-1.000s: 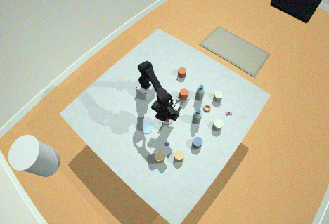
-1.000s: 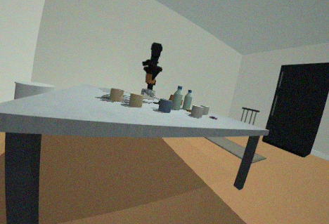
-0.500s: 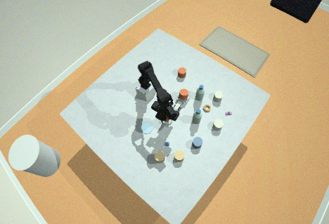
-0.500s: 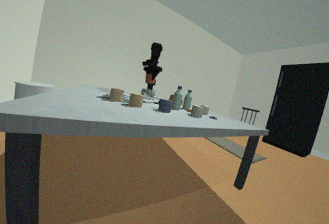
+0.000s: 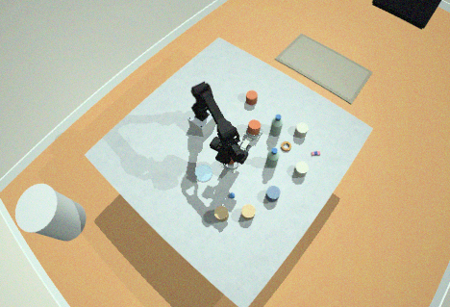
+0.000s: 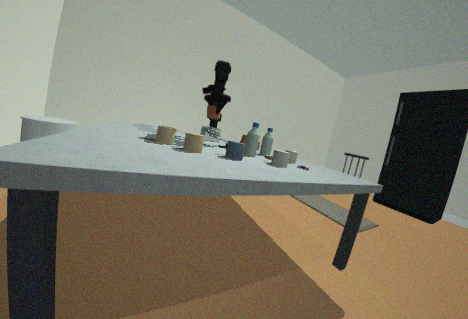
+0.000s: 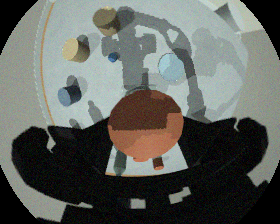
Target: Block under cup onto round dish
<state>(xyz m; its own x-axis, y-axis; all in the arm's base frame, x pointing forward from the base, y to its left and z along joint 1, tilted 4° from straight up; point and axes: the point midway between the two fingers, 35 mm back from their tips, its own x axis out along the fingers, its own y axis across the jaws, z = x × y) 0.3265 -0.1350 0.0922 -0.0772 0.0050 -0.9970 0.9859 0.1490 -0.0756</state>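
The block lies 1 cm to the left of my gripper tip and 8 cm below it. From my gripper tip the other things lie so: small blue piece: 10 cm ahead, 11 cm to the right, 17 cm below; blue cup: 28 cm ahead, 1 cm to the left, 13 cm below; round pale blue dish: 10 cm behind, 11 cm to the right, 17 cm below.
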